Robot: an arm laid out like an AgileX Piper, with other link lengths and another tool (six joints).
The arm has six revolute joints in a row. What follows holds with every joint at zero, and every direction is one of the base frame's. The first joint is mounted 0.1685 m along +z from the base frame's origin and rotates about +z. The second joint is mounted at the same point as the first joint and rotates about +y. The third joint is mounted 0.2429 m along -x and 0.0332 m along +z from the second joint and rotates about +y. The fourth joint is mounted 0.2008 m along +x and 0.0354 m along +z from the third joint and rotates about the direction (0.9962, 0, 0.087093). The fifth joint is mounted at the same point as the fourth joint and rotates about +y. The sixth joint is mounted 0.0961 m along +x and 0.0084 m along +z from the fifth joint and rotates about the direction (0.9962, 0, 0.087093). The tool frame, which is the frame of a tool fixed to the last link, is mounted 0.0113 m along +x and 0.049 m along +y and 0.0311 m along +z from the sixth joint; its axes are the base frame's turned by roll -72.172, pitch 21.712 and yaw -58.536 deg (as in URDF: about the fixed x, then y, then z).
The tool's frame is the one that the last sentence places.
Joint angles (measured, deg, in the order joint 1, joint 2, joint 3, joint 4, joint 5, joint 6), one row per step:
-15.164, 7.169, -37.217, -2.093, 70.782, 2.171
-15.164, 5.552, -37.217, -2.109, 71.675, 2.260
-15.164, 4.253, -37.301, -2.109, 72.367, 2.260
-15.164, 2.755, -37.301, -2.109, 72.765, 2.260
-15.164, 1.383, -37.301, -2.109, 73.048, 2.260
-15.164, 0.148, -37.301, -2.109, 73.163, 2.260
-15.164, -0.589, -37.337, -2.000, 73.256, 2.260
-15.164, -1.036, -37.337, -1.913, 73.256, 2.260
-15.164, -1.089, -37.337, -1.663, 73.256, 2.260
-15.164, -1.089, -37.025, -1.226, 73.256, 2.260
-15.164, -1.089, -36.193, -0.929, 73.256, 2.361
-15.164, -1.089, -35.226, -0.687, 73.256, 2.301
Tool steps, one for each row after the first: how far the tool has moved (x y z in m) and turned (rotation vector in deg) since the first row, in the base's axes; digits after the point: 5 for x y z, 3 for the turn. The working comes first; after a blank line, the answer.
Tool pose at each row, in the base's axes (x y z in m, rotation vector in deg; the steps are taken from these numbers as rounded here):
0.03904, 0.03539, 0.32290, -54.557, 98.327, -28.299
0.03430, 0.03656, 0.32199, -54.282, 97.715, -28.747
0.03037, 0.03759, 0.32155, -54.119, 97.106, -29.175
0.02627, 0.03869, 0.32124, -53.886, 96.126, -29.849
0.02258, 0.03968, 0.32102, -53.657, 95.152, -30.510
0.01935, 0.04055, 0.32100, -53.426, 94.146, -31.185
0.01733, 0.04128, 0.32113, -53.276, 93.486, -31.482
0.01618, 0.04175, 0.32122, -53.178, 93.044, -31.661
0.01602, 0.04224, 0.32137, -53.150, 92.885, -31.443
0.01664, 0.04284, 0.32027, -53.181, 92.972, -30.820
0.01834, 0.04284, 0.31690, -53.207, 93.605, -29.998
0.02023, 0.04279, 0.31277, -53.433, 94.357, -29.190

-0.00474, 0.00117, -0.00091, -0.114, -0.723, -0.088
-0.00867, 0.00220, -0.00135, -0.280, -1.394, -0.108
-0.01277, 0.00330, -0.00166, -0.559, -2.459, -0.118
-0.01646, 0.00429, -0.00188, -0.836, -3.512, -0.125
-0.01969, 0.00516, -0.00190, -1.125, -4.594, -0.128
-0.02171, 0.00589, -0.00177, -1.219, -5.273, -0.059
-0.02286, 0.00636, -0.00168, -1.272, -5.722, -0.002
-0.02302, 0.00685, -0.00153, -1.102, -5.823, 0.161
-0.02240, 0.00745, -0.00263, -0.699, -5.608, 0.442
-0.02070, 0.00745, -0.00600, -0.177, -4.889, 0.572
-0.01881, 0.00740, -0.01013, 0.214, -3.991, 0.749

